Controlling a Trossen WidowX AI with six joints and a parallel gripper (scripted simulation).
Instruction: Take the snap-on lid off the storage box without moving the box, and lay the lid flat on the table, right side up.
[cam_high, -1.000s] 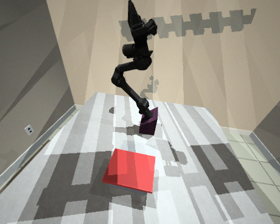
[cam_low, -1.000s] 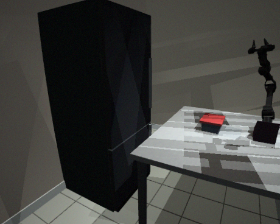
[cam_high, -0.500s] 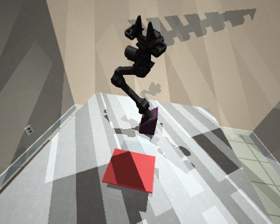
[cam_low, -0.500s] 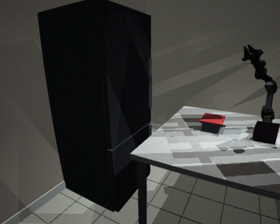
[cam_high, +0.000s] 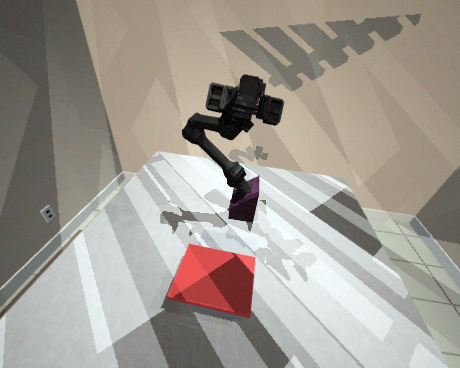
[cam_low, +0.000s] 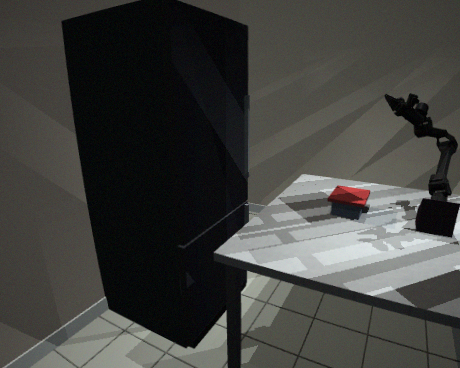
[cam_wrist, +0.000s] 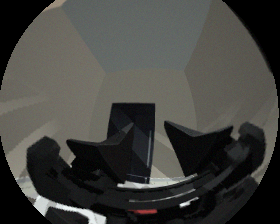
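Now: the lid 530 mm below my gripper tip, 120 mm ahead of it and 30 mm to the right of it. From my gripper tip the other things lie so: storage box (570 mm below, 120 mm ahead, 30 mm to the right).
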